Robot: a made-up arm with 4 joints.
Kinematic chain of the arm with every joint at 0, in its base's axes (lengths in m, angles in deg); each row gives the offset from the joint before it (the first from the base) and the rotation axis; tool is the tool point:
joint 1: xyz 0 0 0.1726 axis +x
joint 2: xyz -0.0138 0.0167 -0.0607 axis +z
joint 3: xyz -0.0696 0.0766 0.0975 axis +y
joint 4: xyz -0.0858 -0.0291 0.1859 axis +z
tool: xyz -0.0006 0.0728 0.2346
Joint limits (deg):
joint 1: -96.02..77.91
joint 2: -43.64..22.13
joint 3: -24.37..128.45
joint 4: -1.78..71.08
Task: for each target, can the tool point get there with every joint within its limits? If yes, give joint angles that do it. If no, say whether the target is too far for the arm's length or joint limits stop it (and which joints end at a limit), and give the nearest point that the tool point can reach.
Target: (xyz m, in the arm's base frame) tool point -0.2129 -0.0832 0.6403
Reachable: yes | joints 30.07 -8.60 -4.71 23.12
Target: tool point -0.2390 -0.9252 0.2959
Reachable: no: too far | nearest point -0.1837 -0.4612 0.2957 | short by 0.467 m
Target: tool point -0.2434 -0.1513 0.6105
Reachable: yes | joints 36.61 -2.92 -6.22 28.54
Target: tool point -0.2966 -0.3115 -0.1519
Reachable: no: joint limits stop it (at a limit: joint 1, joint 2, joint 3, joint 4) | nearest point -0.3962 -0.3612 0.1859 | short by 0.356 m
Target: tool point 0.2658 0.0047 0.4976
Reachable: yes | joints 19.49 -4.41 66.02 15.91
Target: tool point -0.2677 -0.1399 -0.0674
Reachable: no: joint limits stop it (at a limit: joint 1, joint 2, joint 3, joint 4) | nearest point -0.3962 -0.3612 0.1859 | short by 0.360 m
